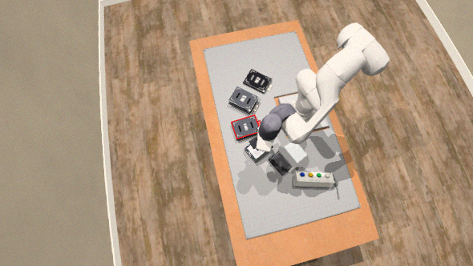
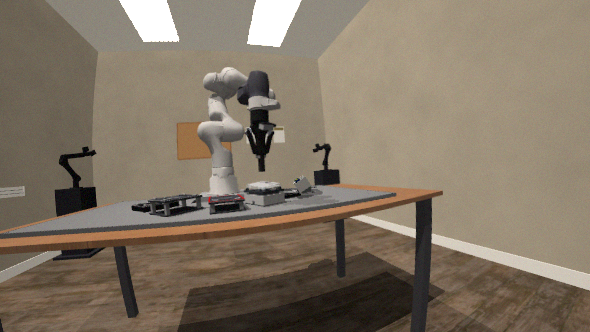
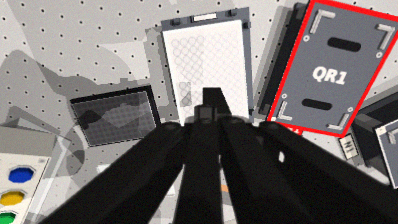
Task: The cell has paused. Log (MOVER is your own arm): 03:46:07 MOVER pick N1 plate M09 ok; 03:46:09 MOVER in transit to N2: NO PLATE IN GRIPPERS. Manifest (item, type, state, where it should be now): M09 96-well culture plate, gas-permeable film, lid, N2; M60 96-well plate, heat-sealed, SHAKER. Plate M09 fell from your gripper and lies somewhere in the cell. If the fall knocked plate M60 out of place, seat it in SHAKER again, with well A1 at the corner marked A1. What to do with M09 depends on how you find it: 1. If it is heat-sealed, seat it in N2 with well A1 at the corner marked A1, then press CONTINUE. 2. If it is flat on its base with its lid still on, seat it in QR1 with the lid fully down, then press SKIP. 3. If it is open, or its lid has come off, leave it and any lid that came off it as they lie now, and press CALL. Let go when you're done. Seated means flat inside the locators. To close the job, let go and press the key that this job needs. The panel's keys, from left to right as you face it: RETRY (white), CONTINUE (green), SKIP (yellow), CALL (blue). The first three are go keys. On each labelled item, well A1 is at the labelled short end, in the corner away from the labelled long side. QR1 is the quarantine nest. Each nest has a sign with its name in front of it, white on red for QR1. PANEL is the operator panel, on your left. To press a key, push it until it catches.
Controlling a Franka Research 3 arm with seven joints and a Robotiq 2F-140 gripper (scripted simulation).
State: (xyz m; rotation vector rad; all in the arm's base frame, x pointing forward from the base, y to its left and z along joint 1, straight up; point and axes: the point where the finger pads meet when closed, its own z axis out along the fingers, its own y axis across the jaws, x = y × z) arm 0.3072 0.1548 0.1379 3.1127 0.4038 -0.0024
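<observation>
My hand is 9 cm above the white 96-well plate. Also, from my hand: pale lid 22 cm behind, 16 cm below, 7 cm to the left; dark plate 15 cm below, 12 cm to the left, 10 cm behind; QR1 nest 15 cm to the right, 12 cm below, 5 cm ahead.
</observation>
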